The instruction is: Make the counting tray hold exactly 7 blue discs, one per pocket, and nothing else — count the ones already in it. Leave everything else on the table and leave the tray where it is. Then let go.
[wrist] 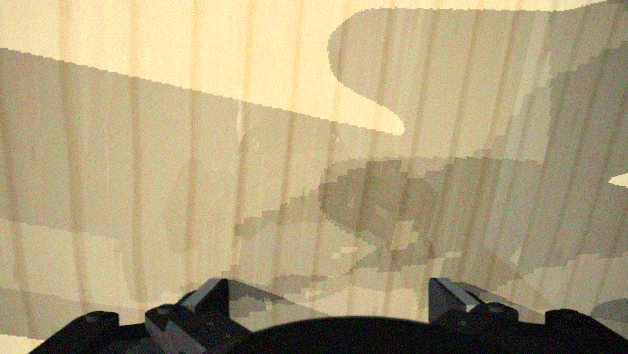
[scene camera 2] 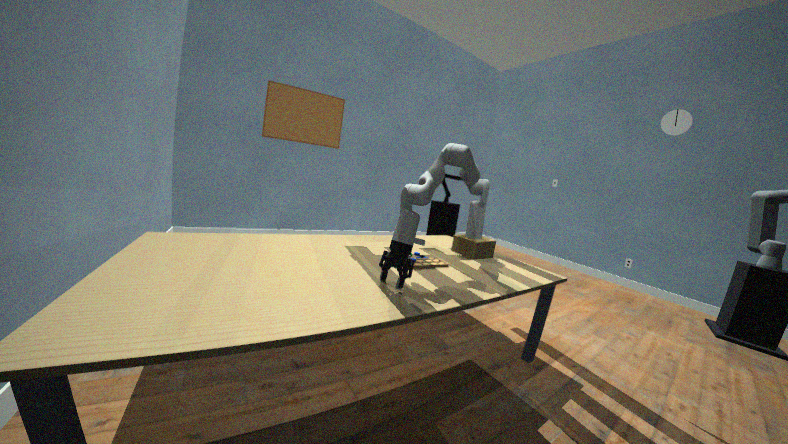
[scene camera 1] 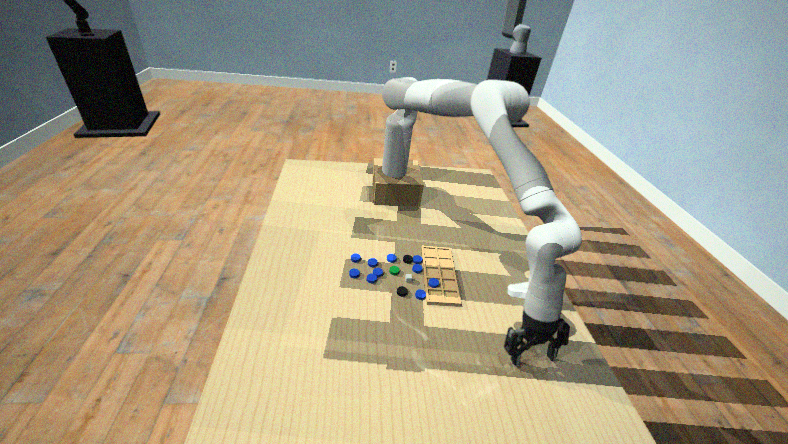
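Observation:
The wooden counting tray [scene camera 1: 441,303] [scene camera 2: 435,265] lies on the table, its long side running front to back in scene camera 1. One blue disc [scene camera 1: 433,282] sits in a left-column pocket near the tray's front; the other pockets look empty. Several blue discs lie left of the tray, among them one blue disc [scene camera 1: 420,294] close to its front left corner and two others [scene camera 1: 417,259] [scene camera 1: 417,268] close to its left edge. My gripper [scene camera 1: 534,361] [scene camera 2: 392,285] [wrist: 328,302] is open and empty, low over the table, right of and in front of the tray.
A green disc [scene camera 1: 394,270], two black discs [scene camera 1: 407,259] [scene camera 1: 401,291] and a small white cube [scene camera 1: 408,277] lie left of the tray among the blue discs. The arm stands on a wooden block [scene camera 1: 398,193] behind the tray. Striped shadows cross the table [scene camera 1: 286,330] [scene camera 2: 220,292]. The table's right edge is near my gripper.

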